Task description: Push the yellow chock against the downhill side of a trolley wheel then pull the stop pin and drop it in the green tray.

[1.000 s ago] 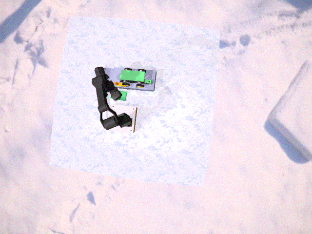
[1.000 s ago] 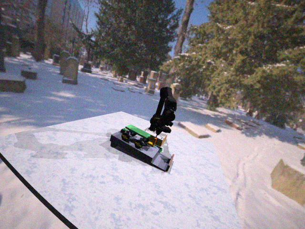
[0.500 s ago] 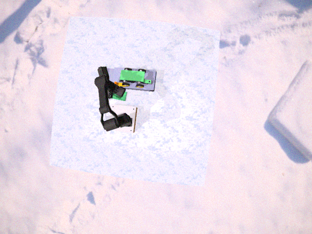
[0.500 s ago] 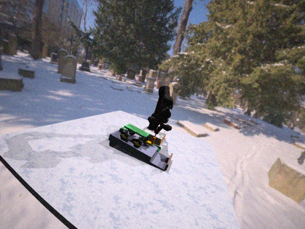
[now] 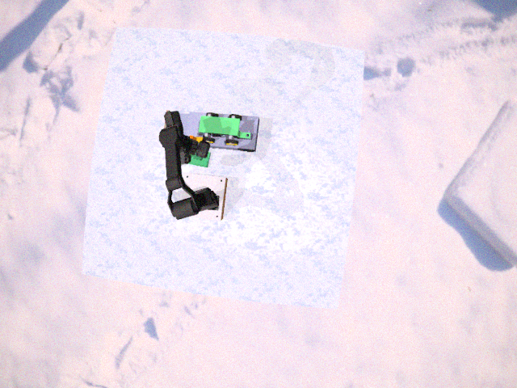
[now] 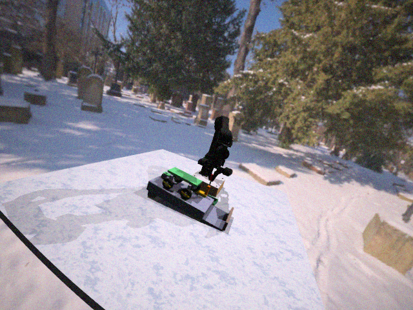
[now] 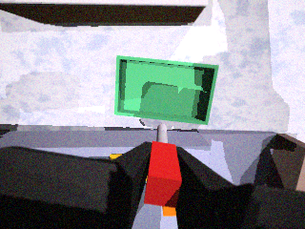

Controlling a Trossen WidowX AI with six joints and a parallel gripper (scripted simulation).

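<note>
Now: the green tray 140 mm below my gripper tip and 20 mm behind it. The rest, counted from my gripper tip: yellow chock (50 mm below, 50 mm ahead, 20 mm to the right); green trolley (120 mm to the right, 100 mm ahead, 20 mm below); stop pin (right at my gripper tip).
</note>
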